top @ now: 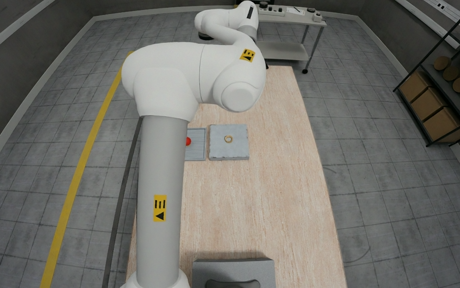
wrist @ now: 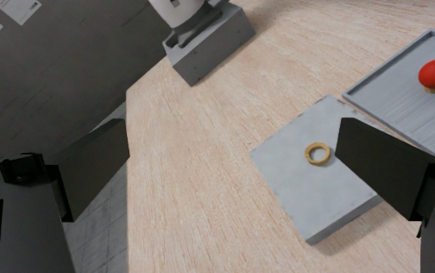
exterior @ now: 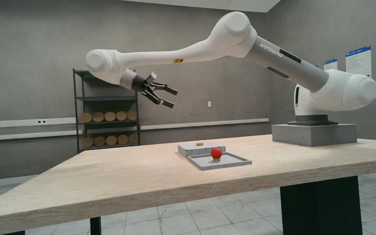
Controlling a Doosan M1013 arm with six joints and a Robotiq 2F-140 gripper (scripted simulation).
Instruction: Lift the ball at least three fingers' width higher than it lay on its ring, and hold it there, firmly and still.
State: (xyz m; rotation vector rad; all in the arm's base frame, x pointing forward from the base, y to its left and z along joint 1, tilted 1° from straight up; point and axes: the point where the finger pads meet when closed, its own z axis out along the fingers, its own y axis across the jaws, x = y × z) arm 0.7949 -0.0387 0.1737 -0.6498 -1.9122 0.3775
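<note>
Now: hand 28 cm to the right of the red ball, 25 cm above it and 12 cm past it. From my hand the other things lie so: ring stand (25 cm below, 11 cm behind, 6 cm to the left); then shallow grey tray (28 cm to the left, 28 cm below, 12 cm behind).
</note>
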